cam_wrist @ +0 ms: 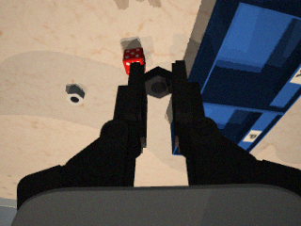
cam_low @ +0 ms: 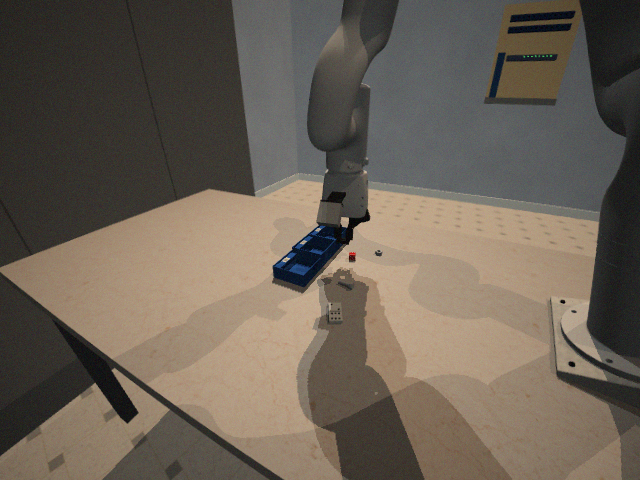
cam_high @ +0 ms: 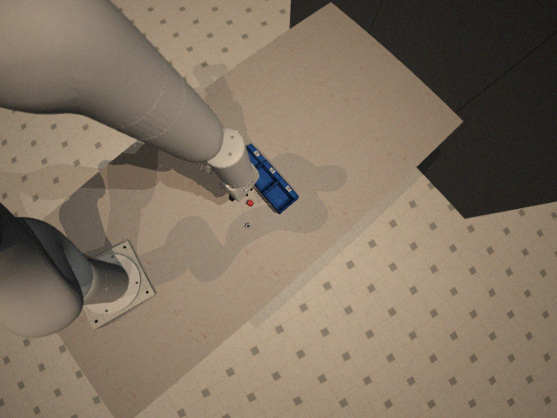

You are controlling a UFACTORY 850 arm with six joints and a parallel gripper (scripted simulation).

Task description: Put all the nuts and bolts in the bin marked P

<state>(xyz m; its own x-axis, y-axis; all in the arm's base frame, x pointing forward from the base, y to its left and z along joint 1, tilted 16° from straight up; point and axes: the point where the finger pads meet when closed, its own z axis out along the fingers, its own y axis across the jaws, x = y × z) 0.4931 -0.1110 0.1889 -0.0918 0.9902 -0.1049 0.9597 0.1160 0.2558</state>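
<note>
My gripper is now 9 cm to the right of the grey bolt, 8 cm above it and 4 cm past it. From my hand the other things lie so: blue bin (8 cm ahead, 6 cm below, 1 cm to the right); then red die (7 cm below, 3 cm to the right, 2 cm behind); then black nut (2 cm below).
</note>
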